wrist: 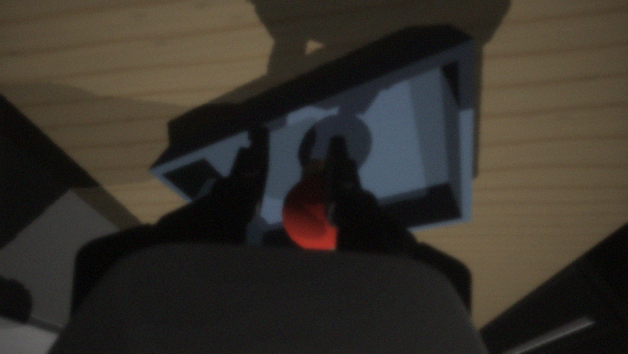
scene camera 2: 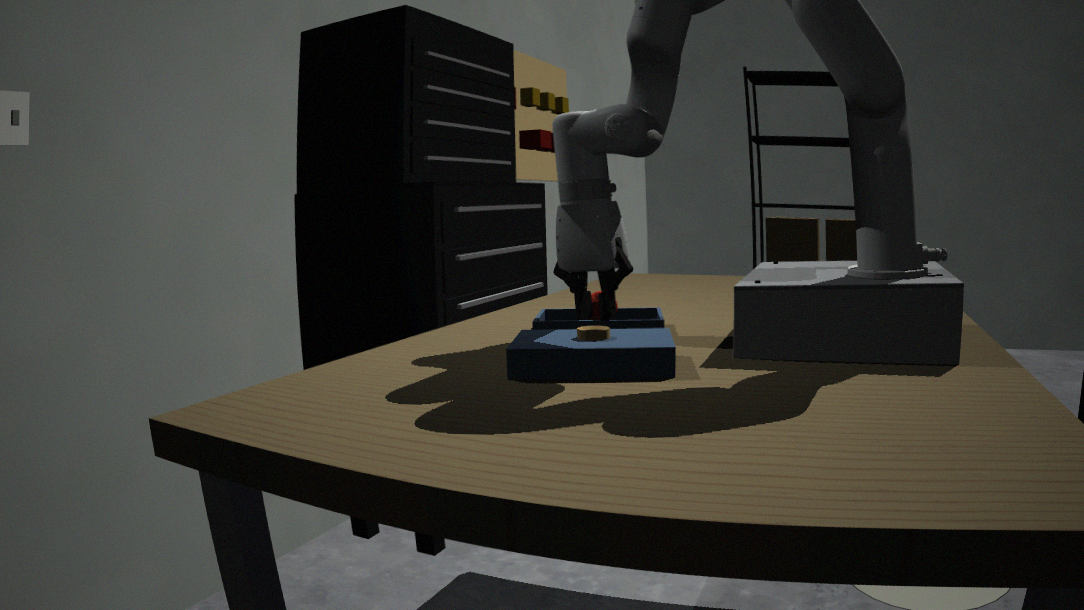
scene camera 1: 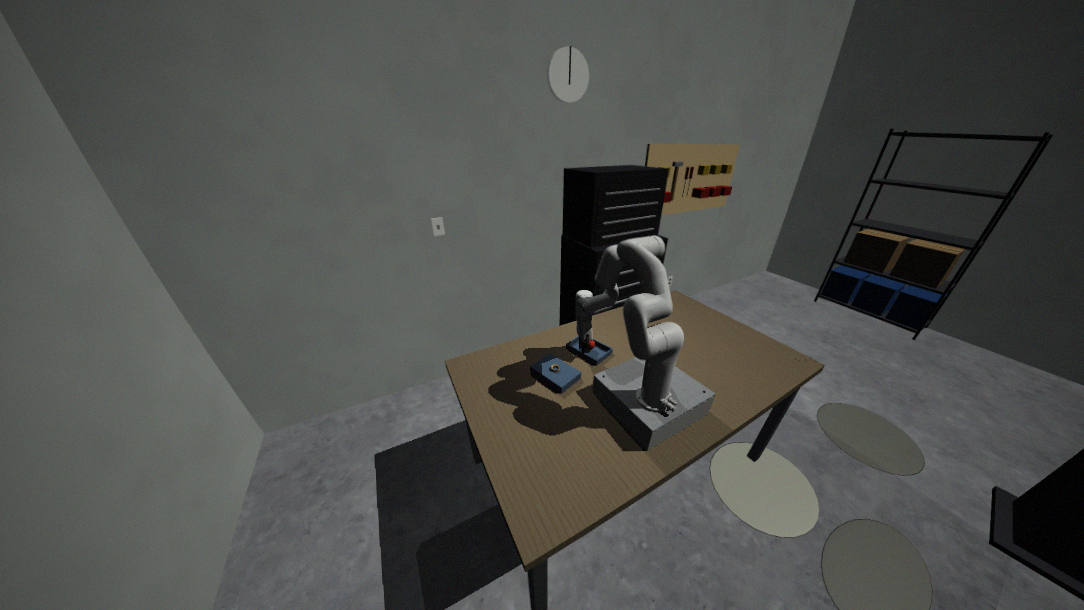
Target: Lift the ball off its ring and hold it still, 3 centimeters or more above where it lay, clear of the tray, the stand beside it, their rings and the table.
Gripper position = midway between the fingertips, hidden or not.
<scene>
I see my gripper [scene camera 2: 596, 319], a blue tray [scene camera 2: 626, 318] and a blue stand [scene camera 2: 589, 352].
My gripper is seen too in the wrist view [wrist: 298, 151]. The blue tray is seen too in the wrist view [wrist: 406, 114]. The blue stand shows as well in scene camera 1 [scene camera 1: 556, 373].
</scene>
